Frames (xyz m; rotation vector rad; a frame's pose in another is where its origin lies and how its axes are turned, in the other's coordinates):
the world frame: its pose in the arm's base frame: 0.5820 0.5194 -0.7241 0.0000 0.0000 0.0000
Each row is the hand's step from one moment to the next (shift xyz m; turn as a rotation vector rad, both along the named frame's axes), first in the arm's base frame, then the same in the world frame.
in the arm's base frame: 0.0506 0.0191 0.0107 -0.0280 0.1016 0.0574
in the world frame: 0.0506 0.0191 0.0107 -0.0280 0.1016 0.0574
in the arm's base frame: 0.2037 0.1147 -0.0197 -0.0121 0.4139 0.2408
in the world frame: 0.2037 0.1147 -0.0197 -0.0121 0.4139 0.2408
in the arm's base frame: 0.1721 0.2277 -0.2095 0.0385 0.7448 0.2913
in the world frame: 0.1721 0.2277 -0.2095 0.0385 0.7448 0.2913
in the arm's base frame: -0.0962 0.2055 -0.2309 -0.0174 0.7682 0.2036
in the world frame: -0.0962 0.2055 -0.2309 -0.0174 0.7682 0.2036
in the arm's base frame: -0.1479 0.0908 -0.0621 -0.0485 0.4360 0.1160
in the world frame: -0.1479 0.0908 -0.0621 -0.0485 0.4360 0.1160
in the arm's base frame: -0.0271 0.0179 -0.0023 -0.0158 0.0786 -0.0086
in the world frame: -0.0271 0.0179 -0.0023 -0.0158 0.0786 -0.0086
